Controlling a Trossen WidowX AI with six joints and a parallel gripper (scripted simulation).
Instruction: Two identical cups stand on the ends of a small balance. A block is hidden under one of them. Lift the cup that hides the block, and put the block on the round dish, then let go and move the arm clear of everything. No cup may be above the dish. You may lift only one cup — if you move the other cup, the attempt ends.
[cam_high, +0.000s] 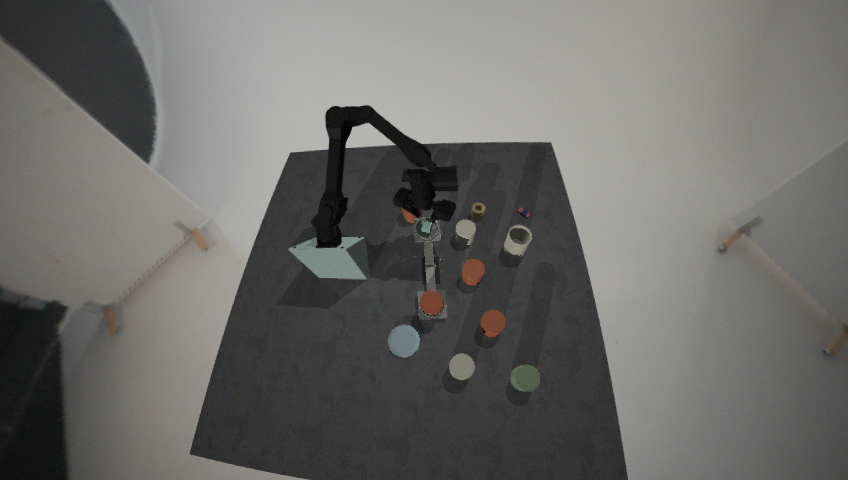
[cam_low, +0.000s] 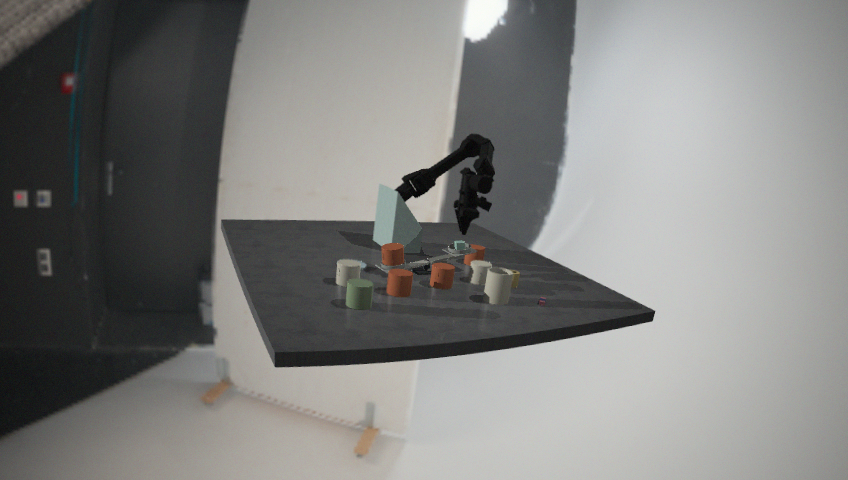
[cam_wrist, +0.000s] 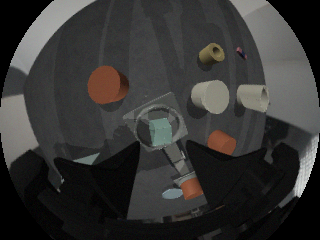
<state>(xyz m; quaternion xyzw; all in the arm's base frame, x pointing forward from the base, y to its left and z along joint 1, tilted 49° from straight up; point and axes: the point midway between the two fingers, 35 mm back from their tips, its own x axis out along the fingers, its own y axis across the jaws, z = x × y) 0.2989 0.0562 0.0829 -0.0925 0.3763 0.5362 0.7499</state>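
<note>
Right now my gripper tip is 50 mm above the pale green block. The rest, counted from my gripper tip: orange cup: 50 mm behind, 130 mm to the left, 100 mm below; then cream cup: 300 mm ahead, 70 mm to the right, 90 mm below; then yellow ring: 200 mm ahead, 90 mm to the left, 110 mm below.
</note>
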